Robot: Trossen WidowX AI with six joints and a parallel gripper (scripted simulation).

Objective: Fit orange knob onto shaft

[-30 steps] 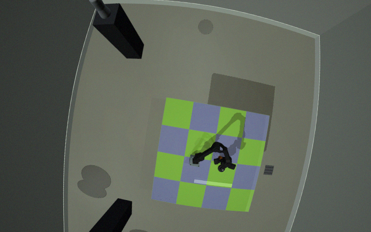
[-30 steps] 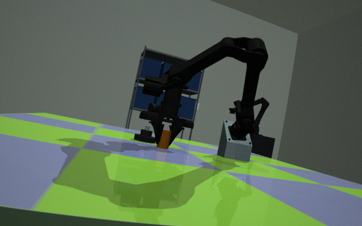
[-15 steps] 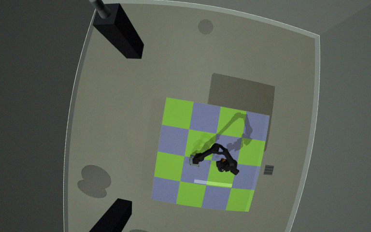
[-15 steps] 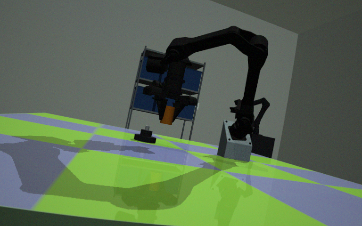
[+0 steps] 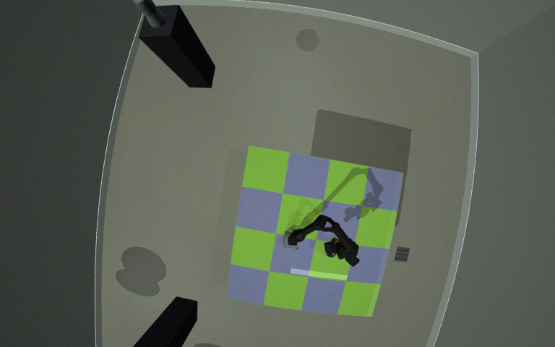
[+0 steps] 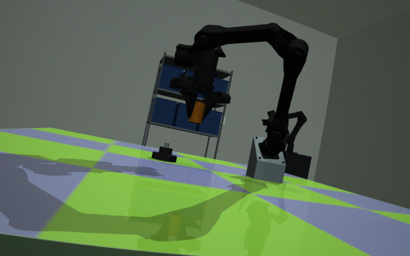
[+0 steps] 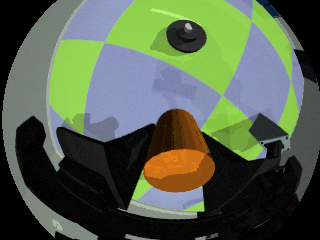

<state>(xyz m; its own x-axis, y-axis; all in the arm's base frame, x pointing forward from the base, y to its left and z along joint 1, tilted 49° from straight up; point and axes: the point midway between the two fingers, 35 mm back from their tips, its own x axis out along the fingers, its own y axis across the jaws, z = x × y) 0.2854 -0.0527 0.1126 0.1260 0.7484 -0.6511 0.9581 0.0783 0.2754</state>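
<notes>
The orange knob lies 3 cm above my gripper tip. Round my gripper tip: black round pedestal (15 cm to the right, 12 cm below, 4 cm ahead).
</notes>
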